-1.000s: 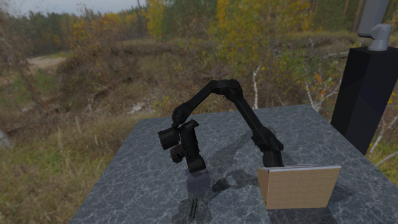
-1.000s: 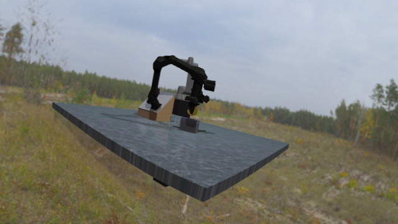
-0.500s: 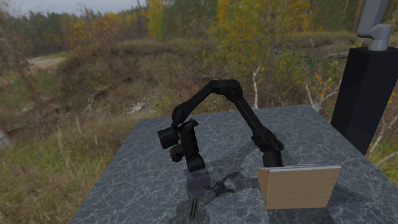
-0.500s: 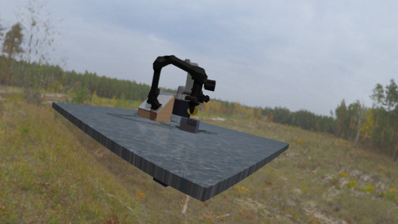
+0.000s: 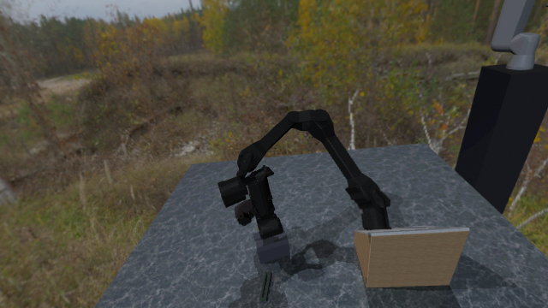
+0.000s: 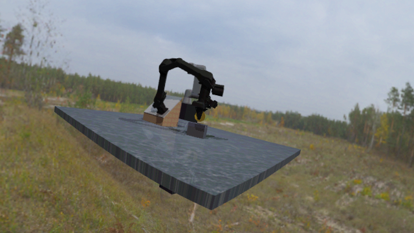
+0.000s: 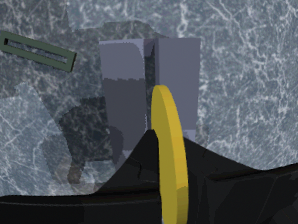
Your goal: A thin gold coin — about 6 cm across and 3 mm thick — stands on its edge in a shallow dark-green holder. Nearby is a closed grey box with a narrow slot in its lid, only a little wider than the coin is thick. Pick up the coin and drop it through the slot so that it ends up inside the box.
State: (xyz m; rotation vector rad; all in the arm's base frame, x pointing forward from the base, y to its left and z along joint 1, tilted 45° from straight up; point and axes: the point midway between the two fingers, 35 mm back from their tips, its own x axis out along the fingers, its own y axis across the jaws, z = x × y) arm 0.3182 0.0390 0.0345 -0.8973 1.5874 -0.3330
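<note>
Right now the gold coin is 2 cm above my gripper tip.
</note>
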